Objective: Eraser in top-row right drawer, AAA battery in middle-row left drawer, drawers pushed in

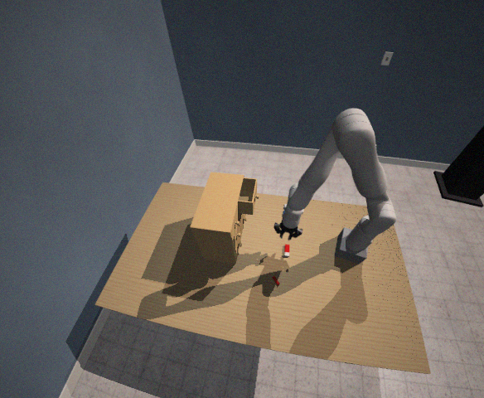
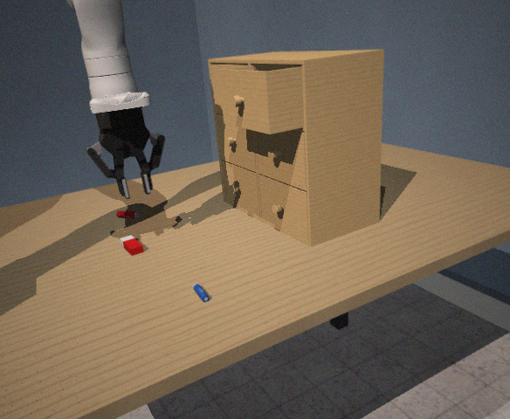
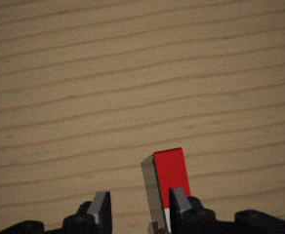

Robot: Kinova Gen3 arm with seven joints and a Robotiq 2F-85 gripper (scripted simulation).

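My gripper is now 120 mm above the white eraser, 30 mm past it and 20 mm to the right of it. Round my hand: AAA battery: 220 mm to the right, 120 mm below, 40 mm ahead; dark red battery: 190 mm to the left, 120 mm below, 10 mm behind.
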